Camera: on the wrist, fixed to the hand. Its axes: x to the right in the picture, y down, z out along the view.
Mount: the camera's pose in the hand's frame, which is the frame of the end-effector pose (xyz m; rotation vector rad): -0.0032 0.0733 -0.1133 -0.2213 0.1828 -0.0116
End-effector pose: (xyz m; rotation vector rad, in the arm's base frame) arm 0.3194 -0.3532 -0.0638 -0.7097 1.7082 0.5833
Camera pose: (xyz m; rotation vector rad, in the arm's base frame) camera 0.1912 -0.3813 -0.0324 -0.9539 1.8234 0.7252
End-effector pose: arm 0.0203 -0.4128 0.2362 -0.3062 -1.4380 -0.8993
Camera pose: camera 0.1523 -0.4408 0.2388 -0.3709 -1.1753 -1.0707
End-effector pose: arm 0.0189 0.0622 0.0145 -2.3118 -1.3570 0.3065
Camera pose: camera 0.1193 -0.0008 0.0790 -2.4388 -1.3706 -0.0620
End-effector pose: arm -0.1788 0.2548 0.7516 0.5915 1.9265 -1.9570
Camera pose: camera -0.1318 0.3655 0.6903 0.7182 2.2236 -1.7155
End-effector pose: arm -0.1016 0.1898 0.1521 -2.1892 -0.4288 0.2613
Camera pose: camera -0.0513 0.0650 0.1621 -2.4006 -0.3825 0.0059
